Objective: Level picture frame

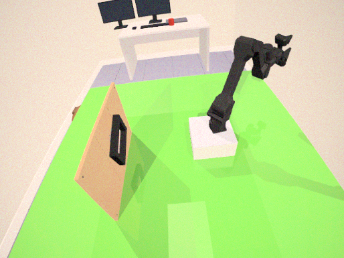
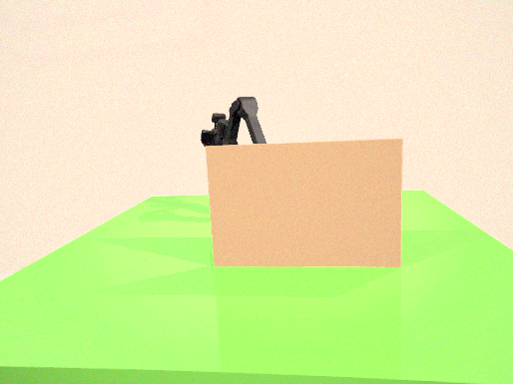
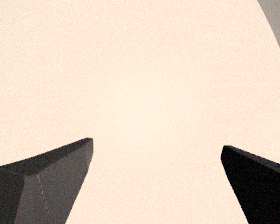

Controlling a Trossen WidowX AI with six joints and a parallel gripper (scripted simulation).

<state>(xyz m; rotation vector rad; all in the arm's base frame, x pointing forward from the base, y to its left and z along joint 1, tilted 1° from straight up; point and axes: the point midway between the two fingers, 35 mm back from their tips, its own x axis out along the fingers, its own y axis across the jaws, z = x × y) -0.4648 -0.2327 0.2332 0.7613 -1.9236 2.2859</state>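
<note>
The picture frame is 92 cm ahead of my gripper tip, 28 cm to the left of it and 17 cm below it. Round my gripper tip: tan wall board: 94 cm ahead, 29 cm to the left, 18 cm below.
</note>
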